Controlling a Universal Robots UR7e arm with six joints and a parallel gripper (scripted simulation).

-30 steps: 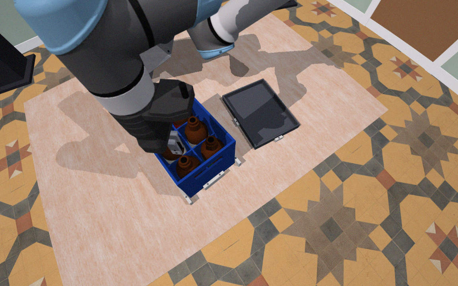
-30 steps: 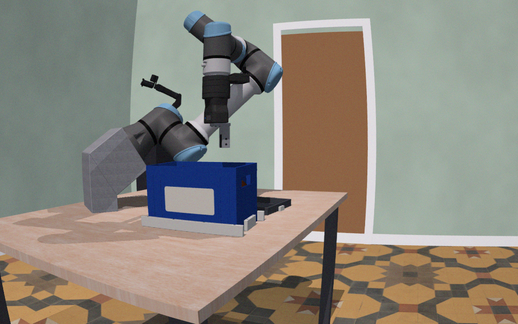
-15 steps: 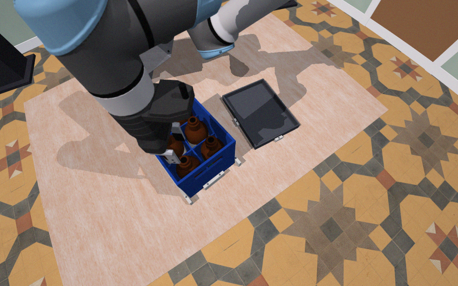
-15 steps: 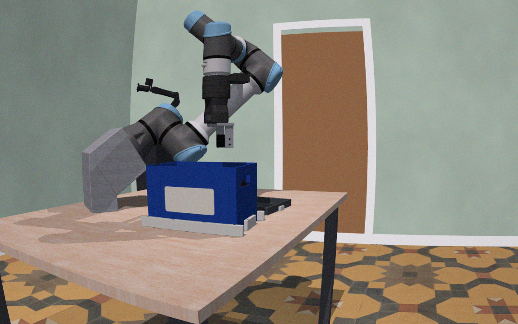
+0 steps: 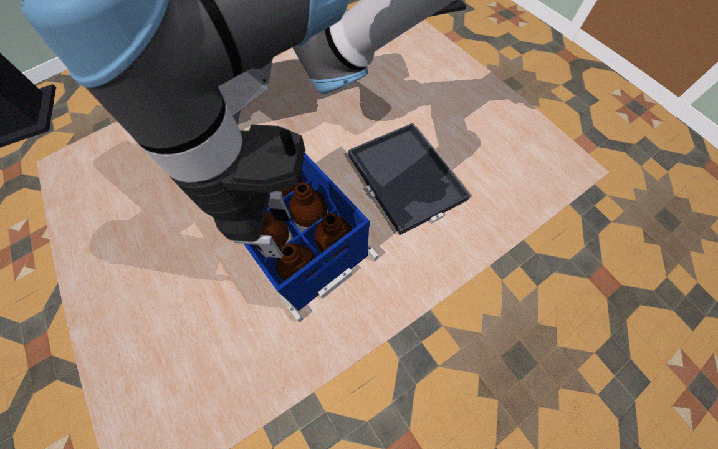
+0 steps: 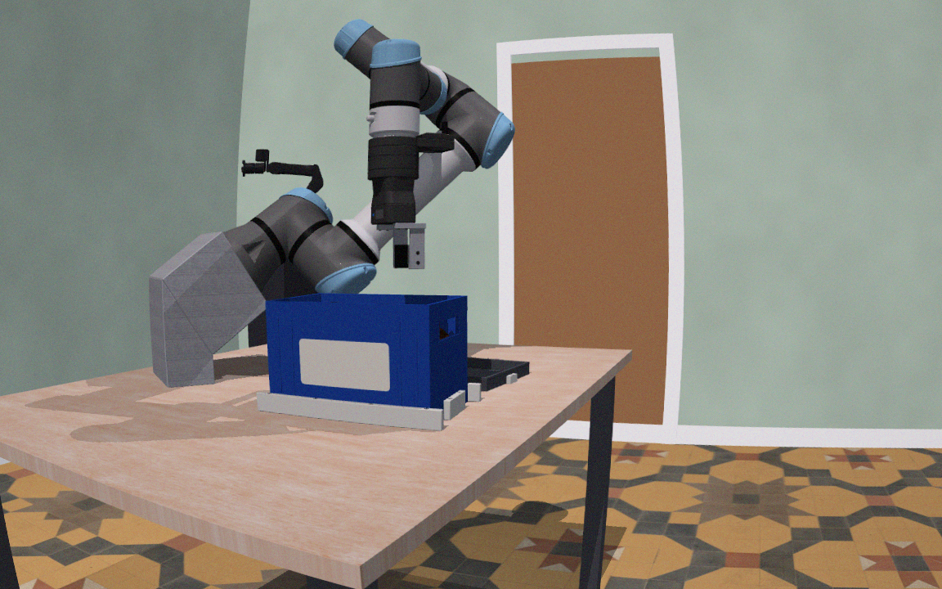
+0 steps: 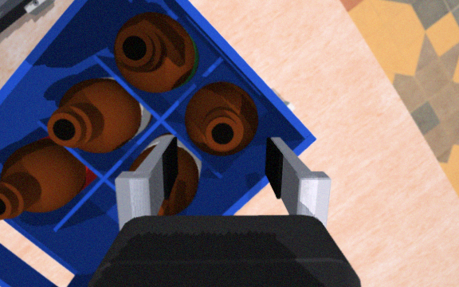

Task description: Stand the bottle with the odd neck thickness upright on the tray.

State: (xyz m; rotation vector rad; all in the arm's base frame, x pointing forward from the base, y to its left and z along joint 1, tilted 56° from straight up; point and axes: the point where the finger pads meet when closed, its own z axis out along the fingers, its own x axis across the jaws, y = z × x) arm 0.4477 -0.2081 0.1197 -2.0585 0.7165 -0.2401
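The blue crate is 10 cm behind my hand, 1 cm to the left of it and 16 cm below it. The rest, counted from my hand: glass bottle 19 cm behind, 3 cm to the left, 15 cm below; dark tray 15 cm behind, 31 cm to the left, 23 cm below.
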